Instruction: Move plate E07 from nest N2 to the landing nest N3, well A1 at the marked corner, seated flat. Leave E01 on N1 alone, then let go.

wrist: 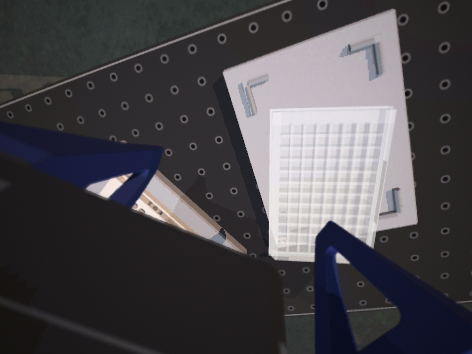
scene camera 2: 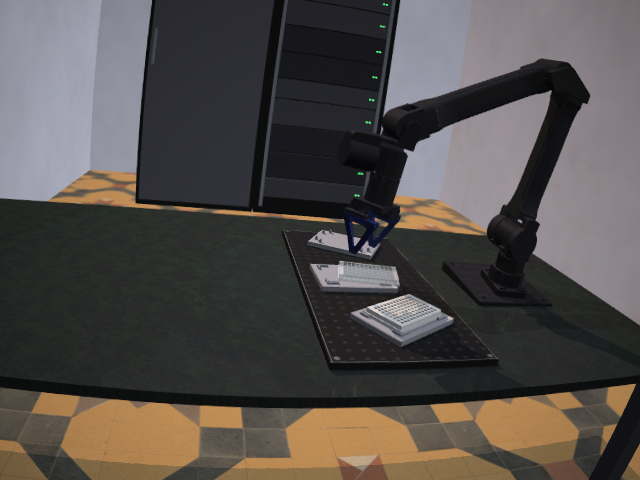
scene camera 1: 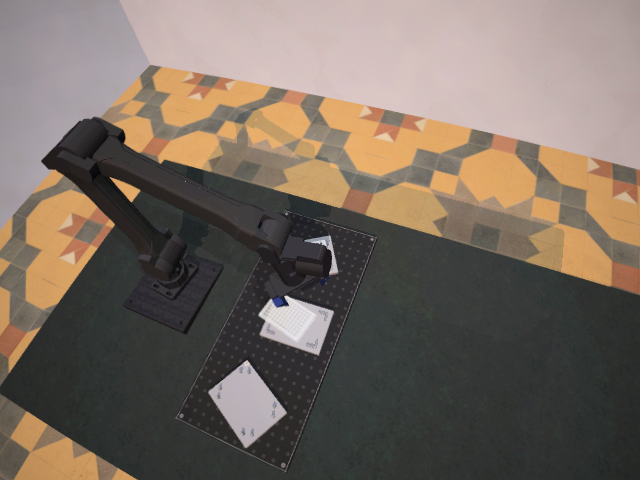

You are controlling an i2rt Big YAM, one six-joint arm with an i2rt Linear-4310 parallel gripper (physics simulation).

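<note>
The pale, clear-looking plate E07 (scene camera 1: pixel 290 318) (scene camera 2: pixel 367 273) (wrist: pixel 330 170) lies askew on nest N2 (scene camera 1: pixel 320 333) (scene camera 2: pixel 323 279) (wrist: pixel 310 75), turned against it and overhanging one edge; its label is not readable. White plate E01 (scene camera 2: pixel 405 311) sits on nest N1 (scene camera 2: pixel 400 339) (wrist: pixel 187 200); the gripper partly hides both in the wrist view. Landing nest N3 (scene camera 1: pixel 247 404) (scene camera 2: pixel 338 242) holds no plate. My gripper (scene camera 1: pixel 302 290) (scene camera 2: pixel 363 248) (wrist: pixel 244 195) is open and empty, above the board by N2's N1 side. One blue fingertip overlaps E07's end in the wrist view; contact cannot be told.
The nests stand in a row on a black perforated board (scene camera 1: pixel 201 395) (scene camera 2: pixel 356 353) (wrist: pixel 190 80) on the dark green table (scene camera 1: pixel 439 361) (scene camera 2: pixel 180 310). The arm's base plate (scene camera 1: pixel 199 294) (scene camera 2: pixel 467 286) stands beside the board. A dark cabinet (scene camera 2: pixel 206 103) stands behind the table.
</note>
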